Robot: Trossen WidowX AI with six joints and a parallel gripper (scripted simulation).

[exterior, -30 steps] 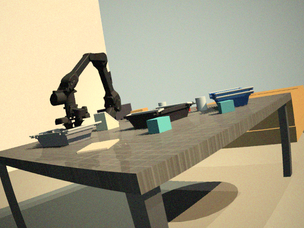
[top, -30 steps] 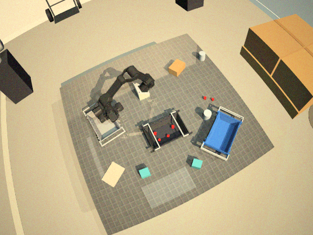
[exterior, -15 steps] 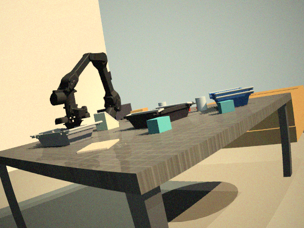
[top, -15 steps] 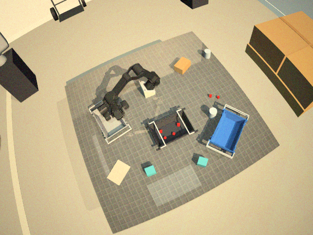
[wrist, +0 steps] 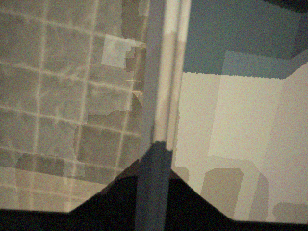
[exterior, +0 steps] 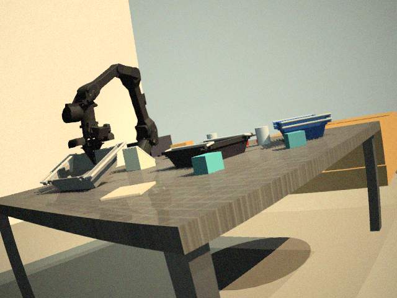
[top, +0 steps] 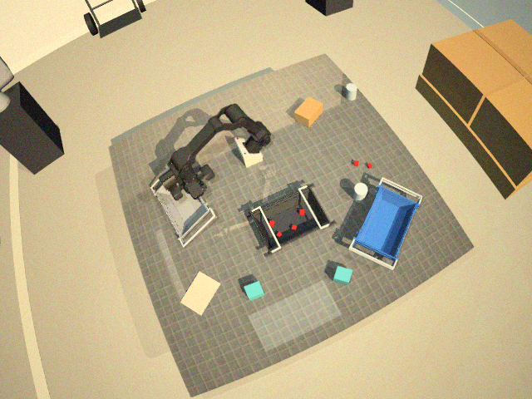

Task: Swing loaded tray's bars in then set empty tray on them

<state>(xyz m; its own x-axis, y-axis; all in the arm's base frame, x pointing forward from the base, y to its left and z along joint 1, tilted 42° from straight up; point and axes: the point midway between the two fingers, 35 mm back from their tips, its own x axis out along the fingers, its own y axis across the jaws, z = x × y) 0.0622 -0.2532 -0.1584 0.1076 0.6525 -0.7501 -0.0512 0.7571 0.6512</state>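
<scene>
My gripper tip is 70 mm to the left of the grey tray and 10 mm below it. Also, from my gripper tip: cream flat plate 370 mm ahead, 190 mm to the right, 60 mm below.
</scene>
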